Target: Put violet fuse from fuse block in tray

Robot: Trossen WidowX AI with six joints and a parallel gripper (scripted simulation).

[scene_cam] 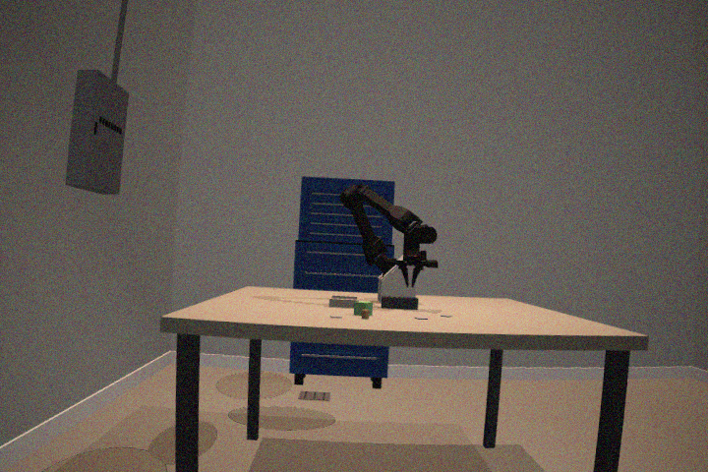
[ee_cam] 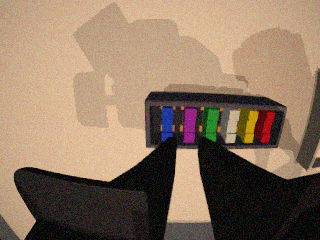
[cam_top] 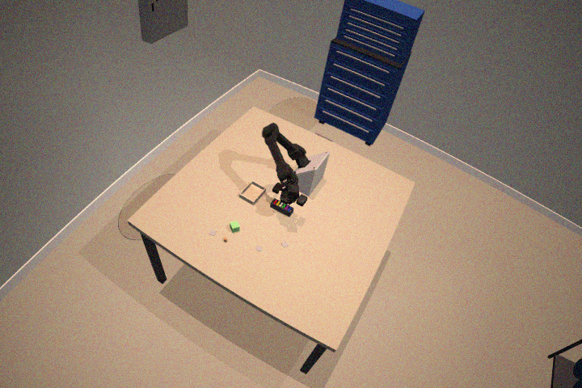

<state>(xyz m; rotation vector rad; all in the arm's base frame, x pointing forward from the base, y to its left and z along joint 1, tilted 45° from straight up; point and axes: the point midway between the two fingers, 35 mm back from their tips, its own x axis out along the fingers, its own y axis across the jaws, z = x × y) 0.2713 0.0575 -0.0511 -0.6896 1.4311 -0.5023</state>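
The violet fuse is 10 mm to the right of my gripper tip and 50 mm below it. The rest, counted from my gripper tip: green fuse: 20 mm to the right, 50 mm below; then blue fuse: 10 mm behind, 10 mm to the left, 50 mm below; then tray: 20 mm ahead, 230 mm to the right, 70 mm below.
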